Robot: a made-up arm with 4 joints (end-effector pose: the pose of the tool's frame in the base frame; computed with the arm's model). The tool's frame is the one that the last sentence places. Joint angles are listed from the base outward.
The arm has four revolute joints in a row. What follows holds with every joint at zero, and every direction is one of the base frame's. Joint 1 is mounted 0.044 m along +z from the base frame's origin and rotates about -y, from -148.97 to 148.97 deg. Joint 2 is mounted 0.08 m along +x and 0.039 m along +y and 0.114 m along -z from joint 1 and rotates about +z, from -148.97 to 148.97 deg. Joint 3 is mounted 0.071 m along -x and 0.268 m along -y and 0.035 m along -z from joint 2 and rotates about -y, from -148.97 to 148.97 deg. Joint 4 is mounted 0.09 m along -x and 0.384 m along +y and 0.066 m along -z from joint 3 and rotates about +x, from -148.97 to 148.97 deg. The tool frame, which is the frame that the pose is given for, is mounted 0.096 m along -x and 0.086 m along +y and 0.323 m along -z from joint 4; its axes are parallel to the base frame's.
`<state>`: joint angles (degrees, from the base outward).
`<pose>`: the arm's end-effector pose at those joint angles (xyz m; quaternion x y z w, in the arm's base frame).
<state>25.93 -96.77 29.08 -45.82</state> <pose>0.2683 0.1072 -0.4346 -0.2482 0.0084 -0.8078 0.5346</pose>
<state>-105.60 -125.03 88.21 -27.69</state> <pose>-0.3165 -0.2431 0.2013 -0.9643 0.0422 0.1203 0.2322</pose>
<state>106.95 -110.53 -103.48 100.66</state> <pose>-0.1454 -0.1528 0.4743 -0.9446 -0.1550 -0.1510 0.2468</pose>
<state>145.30 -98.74 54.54 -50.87</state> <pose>0.2936 -0.0429 0.4437 0.5360 -0.3503 -0.7569 0.1307</pose>
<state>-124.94 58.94 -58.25 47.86</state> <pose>0.1749 -0.0520 0.4795 -0.2373 -0.9622 -0.0226 0.1318</pose>
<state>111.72 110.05 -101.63 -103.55</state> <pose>-0.1636 0.0143 0.3246 0.9343 -0.1535 0.1851 0.2633</pose>
